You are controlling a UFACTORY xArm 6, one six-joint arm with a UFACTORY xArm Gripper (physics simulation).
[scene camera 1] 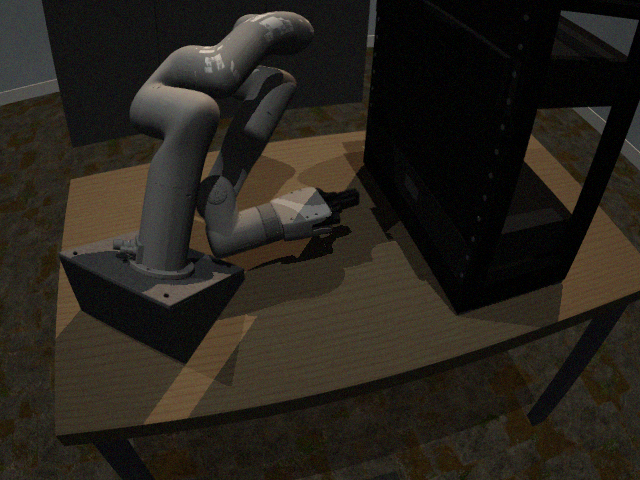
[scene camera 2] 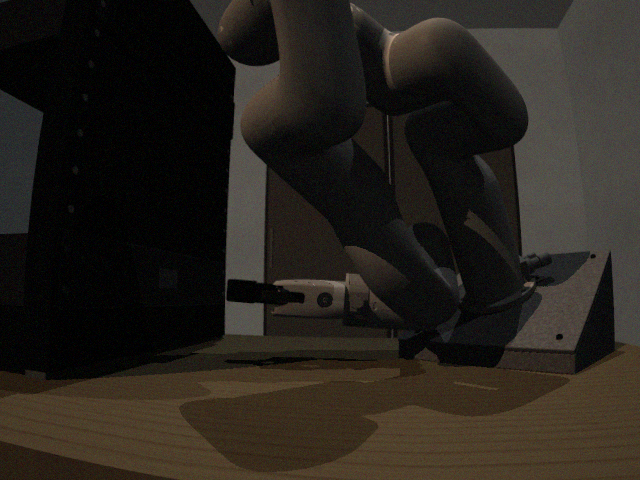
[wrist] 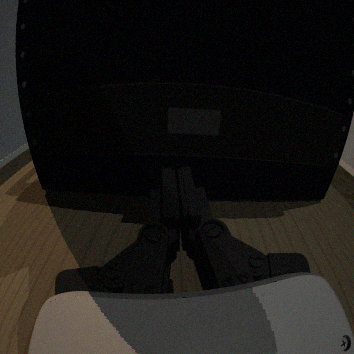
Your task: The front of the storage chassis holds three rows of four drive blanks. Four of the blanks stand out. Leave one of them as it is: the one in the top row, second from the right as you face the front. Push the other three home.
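Where they show: gripper, fingertip midpoint: (scene camera 1: 357, 196) (scene camera 2: 228, 289) (wrist: 175, 186); arm's base, link origin: (scene camera 1: 160, 265) (scene camera 2: 496, 291).
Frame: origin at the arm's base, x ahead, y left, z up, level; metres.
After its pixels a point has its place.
The storage chassis front (scene camera 1: 439, 206) @(x 0.515, y -0.028, z 0.060 m) (scene camera 2: 149, 289) @(x 0.510, y 0.140, z 0.002 m) (wrist: 110, 125) @(x 0.508, y 0.183, z 0.014 m) is a very dark band low in the black rack. A grey rectangle (scene camera 1: 410, 186) @(x 0.511, y 0.088, z 0.019 m) (scene camera 2: 168, 277) @(x 0.511, y 0.084, z 0.022 m) (wrist: 194, 121) @(x 0.511, y 0.083, z 0.020 m) shows near its middle. The single drive blanks, their rows and which of them stand out cannot be made out in this darkness. My gripper (scene camera 1: 356, 196) @(x 0.401, y 0.098, z 0.005 m) (scene camera 2: 228, 290) @(x 0.401, y 0.098, z 0.005 m) (wrist: 175, 186) @(x 0.401, y 0.098, z 0.005 m) is shut and empty. It points at the chassis from in front, low above the table, and stands apart from it in the first scene view. In the wrist view its fingertips show below the grey rectangle.
The black rack (scene camera 1: 467, 248) @(x 0.518, y -0.140, z 0.058 m) (scene camera 2: 38, 310) @(x 0.523, y 0.336, z -0.025 m) (wrist: 35, 165) @(x 0.506, y 0.332, z -0.043 m) stands on the wooden table (scene camera 1: 320, 351) @(x 0.251, y -0.175, z -0.097 m) (scene camera 2: 129, 428) @(x 0.338, y 0.425, z -0.097 m) (wrist: 20, 225) @(x 0.422, y 0.323, z -0.097 m). The arm's wedge-shaped base (scene camera 1: 139, 320) @(x -0.050, y -0.101, z -0.021 m) (scene camera 2: 547, 330) @(x -0.033, y 0.138, z -0.050 m) stands opposite it. The arm folds above the table, and shadows cross the table top.
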